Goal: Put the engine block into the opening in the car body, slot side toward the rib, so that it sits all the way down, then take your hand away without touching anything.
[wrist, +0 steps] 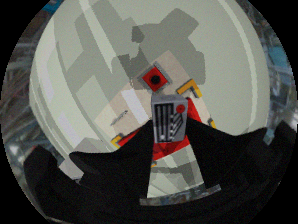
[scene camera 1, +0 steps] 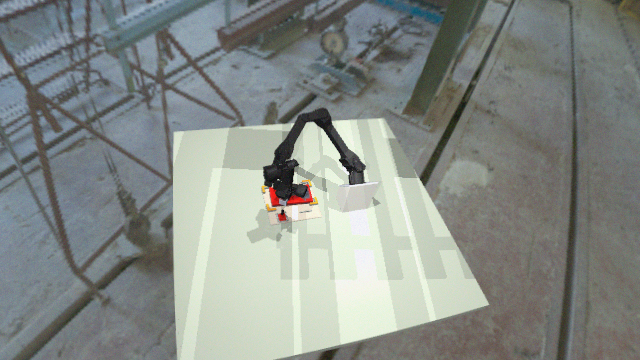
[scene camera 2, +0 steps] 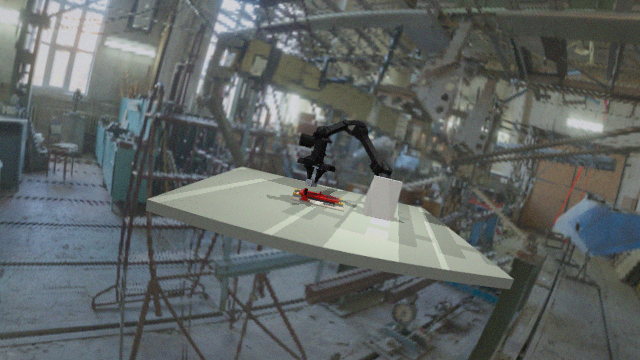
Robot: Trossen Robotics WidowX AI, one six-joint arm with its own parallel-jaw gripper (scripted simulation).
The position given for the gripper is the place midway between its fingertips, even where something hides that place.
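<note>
Wrist camera: gripper point(wrist: 168, 121) holding engine block point(wrist: 169, 113); red car body point(wrist: 160, 150) also visible.
</note>
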